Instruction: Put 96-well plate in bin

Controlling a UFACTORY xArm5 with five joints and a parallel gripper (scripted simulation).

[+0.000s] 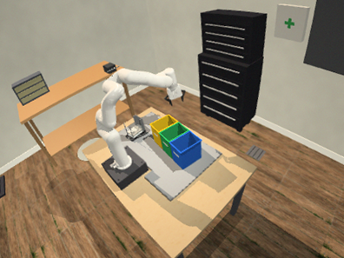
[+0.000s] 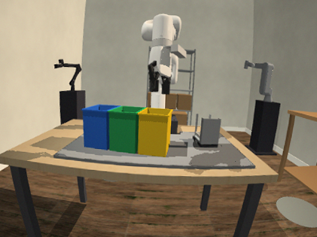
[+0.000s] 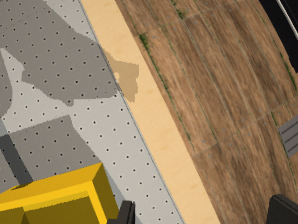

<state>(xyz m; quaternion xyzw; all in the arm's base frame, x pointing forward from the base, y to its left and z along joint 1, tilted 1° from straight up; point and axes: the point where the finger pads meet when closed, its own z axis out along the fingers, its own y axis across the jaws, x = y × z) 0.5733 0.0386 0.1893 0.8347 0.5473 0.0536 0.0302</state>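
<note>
Now: the white 96-well plate 29 cm behind my hand, 24 cm to the left of it and 24 cm below it. Round my hand: yellow bin (19 cm below, 16 cm behind, 2 cm to the right); then green bin (19 cm below, 17 cm behind, 15 cm to the right); then blue bin (28 cm to the right, 19 cm below, 19 cm behind).
</note>
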